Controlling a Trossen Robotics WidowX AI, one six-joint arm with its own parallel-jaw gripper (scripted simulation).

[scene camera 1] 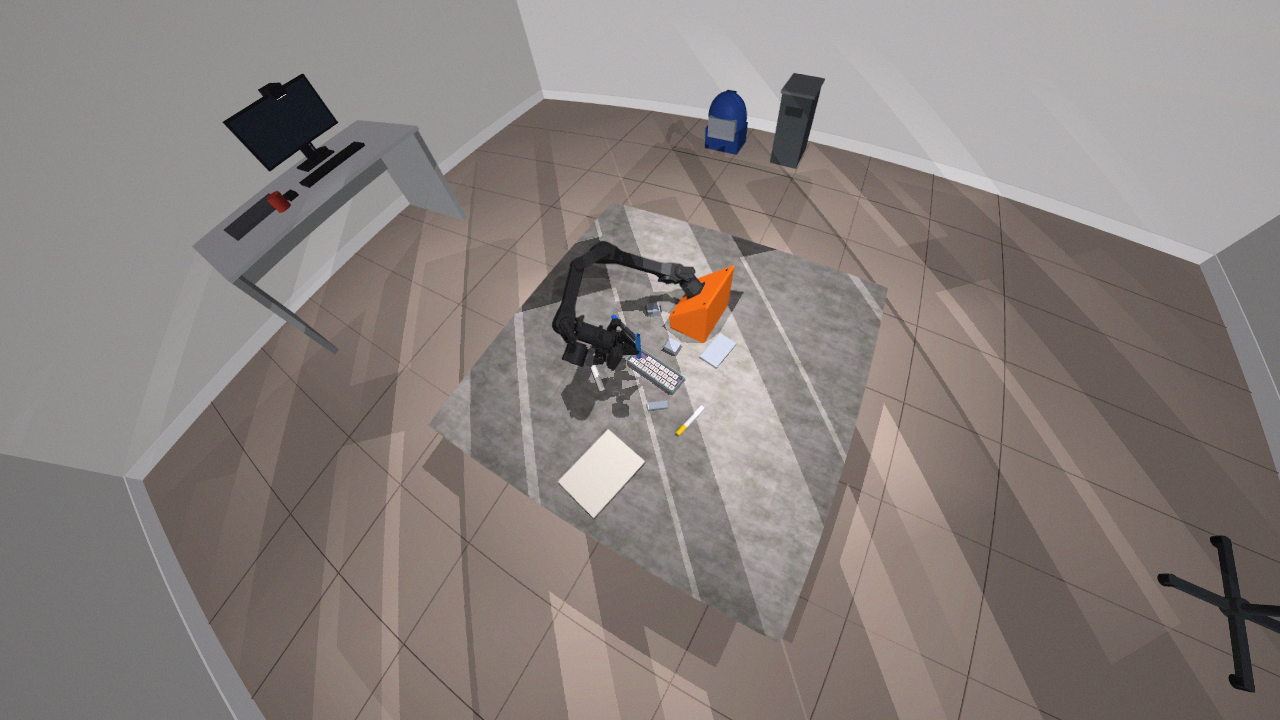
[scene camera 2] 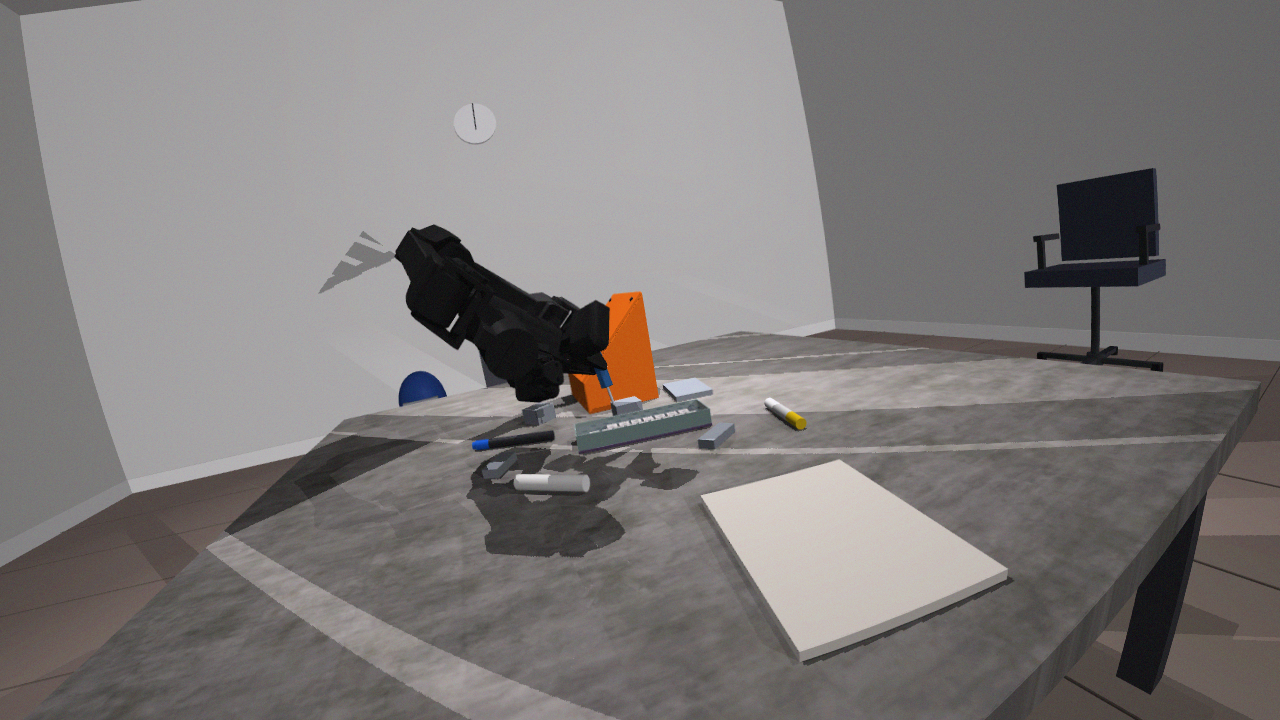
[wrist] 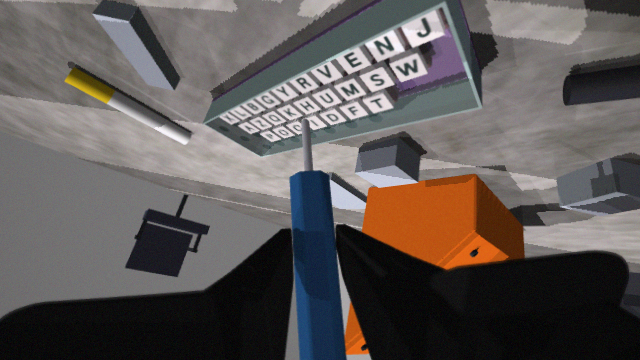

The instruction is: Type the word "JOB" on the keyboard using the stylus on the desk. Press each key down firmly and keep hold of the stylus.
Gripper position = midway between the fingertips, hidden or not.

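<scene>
Scene camera 2: my gripper (scene camera 2: 601, 369), a white pad (scene camera 2: 835, 558), a blue-tipped pen (scene camera 2: 533, 437), a flat grey slab (scene camera 2: 692, 388). Scene camera 1: white pad (scene camera 1: 602, 471), my gripper (scene camera 1: 638, 351). Wrist view: a yellow-capped marker (wrist: 80, 80), flat grey slab (wrist: 344, 196), my gripper (wrist: 313, 236). White pad out of frame in the wrist view.
</scene>
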